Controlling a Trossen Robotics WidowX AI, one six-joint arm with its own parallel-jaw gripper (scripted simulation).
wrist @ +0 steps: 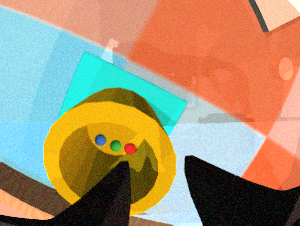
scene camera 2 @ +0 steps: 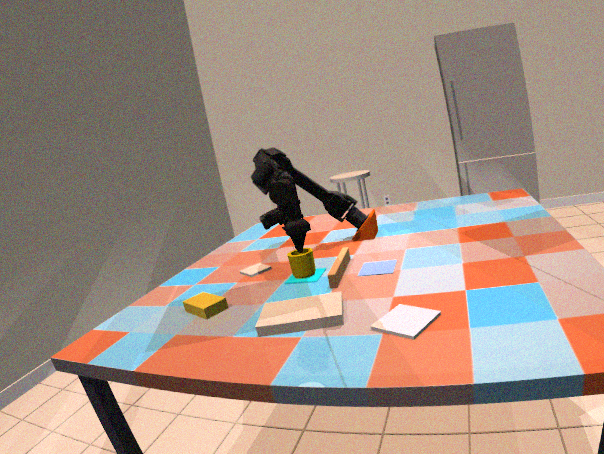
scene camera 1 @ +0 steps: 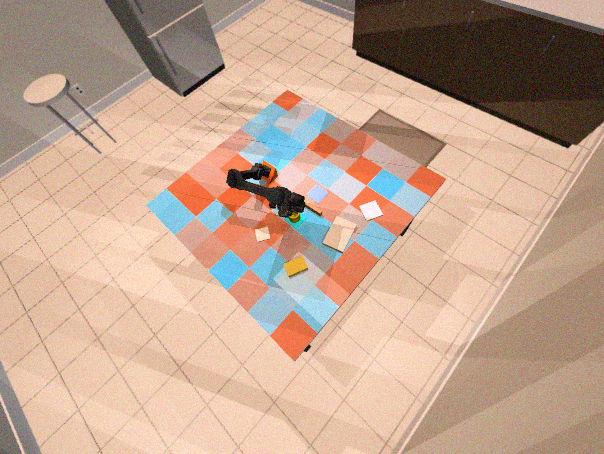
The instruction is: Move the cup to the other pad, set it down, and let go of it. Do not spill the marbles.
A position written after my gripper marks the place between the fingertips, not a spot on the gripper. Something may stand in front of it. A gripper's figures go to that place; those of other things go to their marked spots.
Labels:
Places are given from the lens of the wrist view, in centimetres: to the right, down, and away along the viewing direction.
my gripper (wrist: 157, 166): 0, 3, 10
yellow cup (wrist: 74, 163): -5, 3, 11
teal pad (wrist: 92, 74): -4, -3, 15

